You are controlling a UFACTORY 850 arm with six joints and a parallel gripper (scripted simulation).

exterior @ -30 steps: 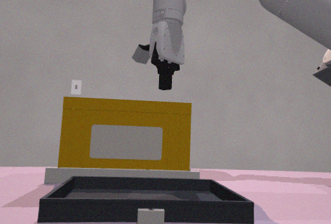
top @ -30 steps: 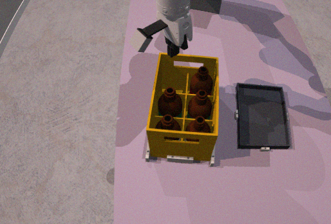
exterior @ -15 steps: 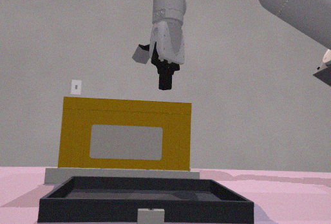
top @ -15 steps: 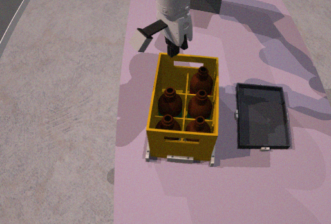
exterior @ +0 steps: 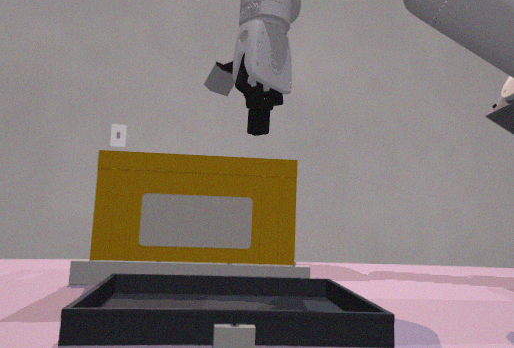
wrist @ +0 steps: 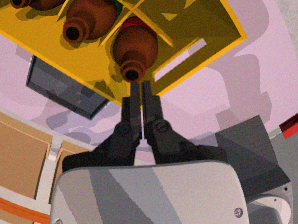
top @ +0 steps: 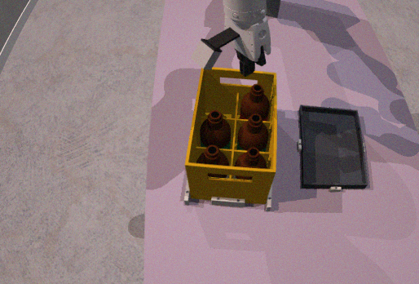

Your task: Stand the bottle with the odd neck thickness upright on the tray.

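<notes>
My hand is 150 mm above the bottle and 30 mm to the right of it. Also, from my hand: tray: 250 mm to the left, 230 mm below, 90 mm ahead; yellow crate: 160 mm below, 80 mm ahead, 30 mm to the right.
</notes>
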